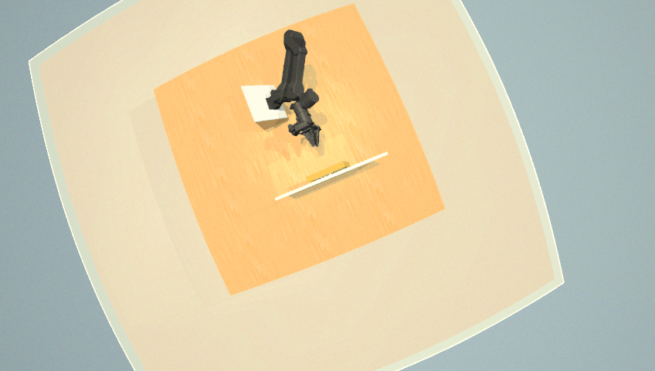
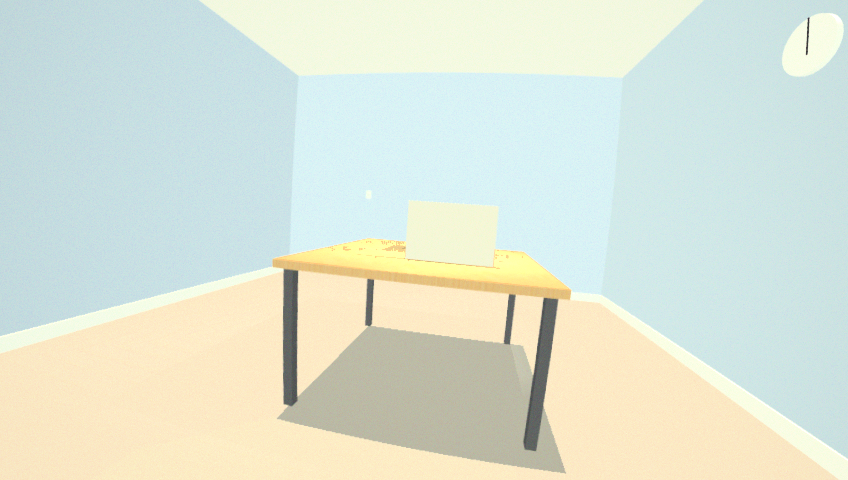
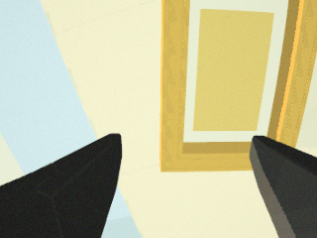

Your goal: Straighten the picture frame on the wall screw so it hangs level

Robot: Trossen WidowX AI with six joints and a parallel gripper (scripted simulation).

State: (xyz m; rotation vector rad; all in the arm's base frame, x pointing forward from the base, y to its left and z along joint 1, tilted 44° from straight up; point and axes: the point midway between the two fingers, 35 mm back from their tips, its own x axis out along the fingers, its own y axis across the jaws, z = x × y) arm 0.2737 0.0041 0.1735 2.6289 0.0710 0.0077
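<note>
My gripper tip is now 130 mm short of the picture frame, 20 mm to the right of it and 50 mm above it. From my gripper tip the other things lie so: white wall panel 140 mm ahead, 20 mm to the left, 60 mm below.
</note>
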